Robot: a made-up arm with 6 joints. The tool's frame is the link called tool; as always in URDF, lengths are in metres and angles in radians. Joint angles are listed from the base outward. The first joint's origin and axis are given. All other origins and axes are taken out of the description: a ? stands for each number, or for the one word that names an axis. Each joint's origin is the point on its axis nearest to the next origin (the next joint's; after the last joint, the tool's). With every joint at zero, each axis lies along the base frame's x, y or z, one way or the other. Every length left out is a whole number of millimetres.
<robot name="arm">
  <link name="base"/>
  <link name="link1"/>
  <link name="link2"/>
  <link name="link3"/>
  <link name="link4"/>
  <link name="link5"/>
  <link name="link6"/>
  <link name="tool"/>
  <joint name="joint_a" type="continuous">
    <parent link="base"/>
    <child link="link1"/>
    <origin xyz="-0.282 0 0.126"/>
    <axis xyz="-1 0 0"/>
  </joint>
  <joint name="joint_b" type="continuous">
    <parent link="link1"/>
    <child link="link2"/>
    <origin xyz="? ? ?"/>
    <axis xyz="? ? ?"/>
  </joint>
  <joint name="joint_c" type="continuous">
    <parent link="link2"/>
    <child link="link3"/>
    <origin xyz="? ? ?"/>
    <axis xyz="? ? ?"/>
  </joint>
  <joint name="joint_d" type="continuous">
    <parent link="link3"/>
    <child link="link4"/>
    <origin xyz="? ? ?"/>
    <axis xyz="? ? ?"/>
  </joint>
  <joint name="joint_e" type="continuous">
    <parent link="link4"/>
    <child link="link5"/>
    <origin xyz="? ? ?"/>
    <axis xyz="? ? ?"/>
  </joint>
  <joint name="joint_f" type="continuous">
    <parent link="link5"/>
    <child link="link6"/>
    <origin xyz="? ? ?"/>
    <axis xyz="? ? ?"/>
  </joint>
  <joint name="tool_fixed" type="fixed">
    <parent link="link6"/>
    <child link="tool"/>
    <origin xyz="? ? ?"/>
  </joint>
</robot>
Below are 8 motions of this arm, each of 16 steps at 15 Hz.
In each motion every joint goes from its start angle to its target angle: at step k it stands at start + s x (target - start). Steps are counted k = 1, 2, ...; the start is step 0. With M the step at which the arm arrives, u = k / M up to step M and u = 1 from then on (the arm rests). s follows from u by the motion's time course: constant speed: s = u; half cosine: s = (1 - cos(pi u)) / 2; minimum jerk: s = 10 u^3 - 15 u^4 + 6 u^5.
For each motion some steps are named. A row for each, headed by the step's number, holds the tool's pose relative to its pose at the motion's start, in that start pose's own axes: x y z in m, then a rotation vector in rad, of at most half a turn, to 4 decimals.
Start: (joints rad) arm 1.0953 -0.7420 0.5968 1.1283 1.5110 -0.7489
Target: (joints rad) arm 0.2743 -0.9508 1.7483 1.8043 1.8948 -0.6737
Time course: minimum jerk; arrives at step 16
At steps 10, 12, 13, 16:
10: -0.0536 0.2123 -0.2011 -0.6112 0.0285 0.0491
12: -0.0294 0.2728 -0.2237 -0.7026 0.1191 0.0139
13: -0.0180 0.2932 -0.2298 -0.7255 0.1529 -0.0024
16: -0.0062 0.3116 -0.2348 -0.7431 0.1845 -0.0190

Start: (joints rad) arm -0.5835 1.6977 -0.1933 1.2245 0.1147 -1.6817
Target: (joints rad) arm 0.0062 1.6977 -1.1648 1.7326 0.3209 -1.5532
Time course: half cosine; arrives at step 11
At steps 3, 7, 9, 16:
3: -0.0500 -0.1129 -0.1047 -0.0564 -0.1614 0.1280
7: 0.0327 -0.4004 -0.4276 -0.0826 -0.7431 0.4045
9: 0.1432 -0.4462 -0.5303 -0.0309 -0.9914 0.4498
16: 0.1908 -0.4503 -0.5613 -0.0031 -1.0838 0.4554

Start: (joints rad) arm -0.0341 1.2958 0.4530 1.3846 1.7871 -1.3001
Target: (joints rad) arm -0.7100 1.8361 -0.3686 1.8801 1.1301 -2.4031
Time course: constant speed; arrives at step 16
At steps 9, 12, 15, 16:
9: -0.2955 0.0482 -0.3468 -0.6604 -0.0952 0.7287
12: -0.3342 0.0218 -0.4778 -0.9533 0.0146 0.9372
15: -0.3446 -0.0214 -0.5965 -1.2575 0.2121 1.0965
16: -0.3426 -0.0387 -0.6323 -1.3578 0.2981 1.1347

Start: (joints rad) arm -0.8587 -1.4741 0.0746 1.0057 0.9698 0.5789
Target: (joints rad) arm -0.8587 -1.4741 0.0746 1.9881 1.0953 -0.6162
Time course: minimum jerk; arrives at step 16
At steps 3, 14, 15, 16:
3: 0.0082 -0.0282 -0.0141 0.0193 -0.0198 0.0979
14: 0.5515 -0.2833 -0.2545 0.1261 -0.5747 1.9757
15: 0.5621 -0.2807 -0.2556 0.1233 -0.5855 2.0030
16: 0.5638 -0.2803 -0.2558 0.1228 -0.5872 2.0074

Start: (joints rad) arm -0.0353 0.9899 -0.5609 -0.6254 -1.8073 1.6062
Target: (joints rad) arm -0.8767 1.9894 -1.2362 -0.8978 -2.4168 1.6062
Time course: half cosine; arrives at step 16
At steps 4, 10, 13, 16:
4: -0.1506 0.1358 -0.0276 0.1700 0.0346 -0.1689
10: -0.3977 0.7694 0.1789 0.4697 0.0486 -1.0429
13: -0.3211 0.9855 0.3264 0.3817 0.0423 -1.4498
16: -0.2714 1.0487 0.3781 0.3113 0.0445 -1.5972

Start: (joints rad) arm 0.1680 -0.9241 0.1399 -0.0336 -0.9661 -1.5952
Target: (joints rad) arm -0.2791 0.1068 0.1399 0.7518 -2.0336 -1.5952
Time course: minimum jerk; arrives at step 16
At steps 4, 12, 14, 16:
4: 0.0978 0.0042 -0.0772 -0.0313 -0.0403 -0.0515
12: 0.9304 0.0521 0.0821 0.3279 -0.3317 -0.4350
14: 0.9805 0.0489 0.1709 0.4226 -0.3575 -0.4352
16: 0.9880 0.0479 0.1880 0.4407 -0.3620 -0.4336

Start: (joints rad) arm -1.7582 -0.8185 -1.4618 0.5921 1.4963 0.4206
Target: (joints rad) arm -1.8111 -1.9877 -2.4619 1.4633 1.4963 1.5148
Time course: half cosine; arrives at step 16
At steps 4, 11, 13, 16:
4: 0.0808 0.0584 0.0586 0.0157 0.1474 -0.1871
11: 0.4124 0.0680 0.0374 0.2986 0.7233 -1.0011
13: 0.4444 0.0430 -0.0199 0.4103 0.8318 -1.1698
16: 0.4553 0.0297 -0.0617 0.4881 0.8940 -1.2689

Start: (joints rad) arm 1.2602 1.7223 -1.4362 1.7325 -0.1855 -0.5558
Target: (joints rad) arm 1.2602 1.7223 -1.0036 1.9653 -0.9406 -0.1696
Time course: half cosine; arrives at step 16
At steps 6, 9, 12, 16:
6: 0.0054 -0.0043 0.0394 -0.3567 0.1059 -0.1141
9: 0.0148 -0.0076 0.0638 -0.7020 0.1611 -0.2217
12: 0.0252 -0.0155 0.0767 -1.0146 0.1724 -0.3127
16: 0.0318 -0.0235 0.0817 -1.1952 0.1622 -0.3613

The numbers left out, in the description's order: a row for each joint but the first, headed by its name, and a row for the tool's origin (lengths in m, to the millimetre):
joint_b: xyz 0 0.007 -0.026, axis 1 0 0
joint_c: xyz 0 -0.227 0.081, axis 0 0 -1
joint_d: xyz 0.027 -0.366 0, axis 0 -1 0
joint_e: xyz -0.411 0 -0.014, axis 1 0 0
joint_f: xyz 0 -0.072 -0.02, axis 0 0 -1
tool: xyz -0.174 0.053 0

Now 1 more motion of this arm.
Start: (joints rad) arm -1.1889 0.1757 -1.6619 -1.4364 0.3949 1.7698
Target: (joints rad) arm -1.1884 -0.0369 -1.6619 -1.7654 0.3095 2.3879
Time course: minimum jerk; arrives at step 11
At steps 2, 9, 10, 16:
2: -0.0011 0.0028 0.0079 -0.0215 -0.0085 -0.0363
9: 0.0115 0.0670 0.1412 -0.4036 -0.3105 -0.7396
10: 0.0132 0.0696 0.1462 -0.4169 -0.3287 -0.7673
16: 0.0135 0.0700 0.1470 -0.4192 -0.3318 -0.7720

